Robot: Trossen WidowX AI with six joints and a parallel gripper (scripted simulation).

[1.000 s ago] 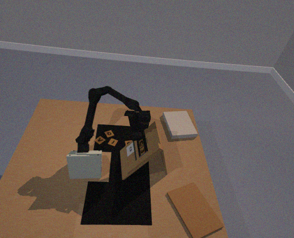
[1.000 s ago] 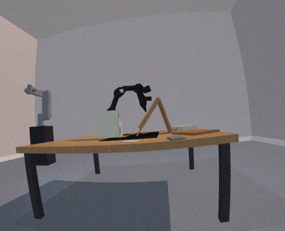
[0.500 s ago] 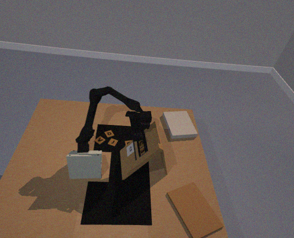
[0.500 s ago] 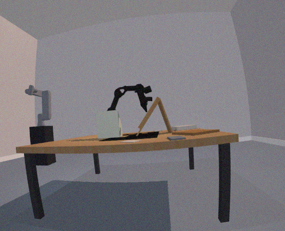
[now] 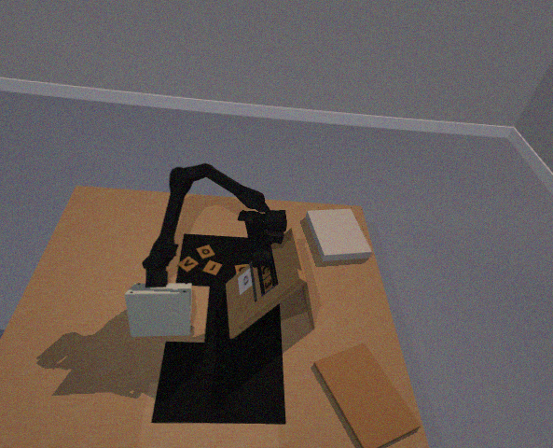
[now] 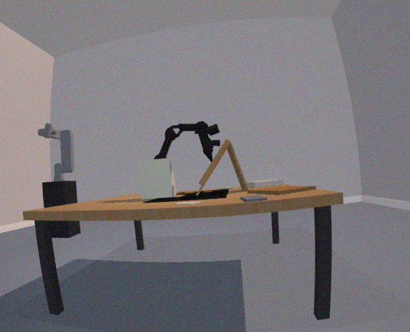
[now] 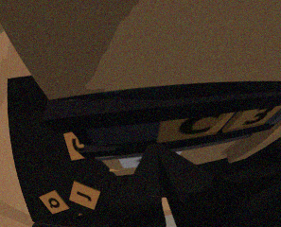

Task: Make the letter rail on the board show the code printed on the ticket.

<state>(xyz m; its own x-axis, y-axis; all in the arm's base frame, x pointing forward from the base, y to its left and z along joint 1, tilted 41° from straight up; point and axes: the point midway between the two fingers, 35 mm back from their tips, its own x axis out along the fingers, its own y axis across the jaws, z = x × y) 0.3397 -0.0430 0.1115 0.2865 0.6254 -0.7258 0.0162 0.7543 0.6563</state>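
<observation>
The white ticket is 5 cm behind my gripper tip and 10 cm below it. From my gripper tip the other things lie so: letter tile 4 cm behind, 12 cm to the left, 19 cm below; black mat 15 cm behind, 7 cm to the right, 19 cm below; small white pad 12 cm ahead, 39 cm to the left, 19 cm below.
</observation>
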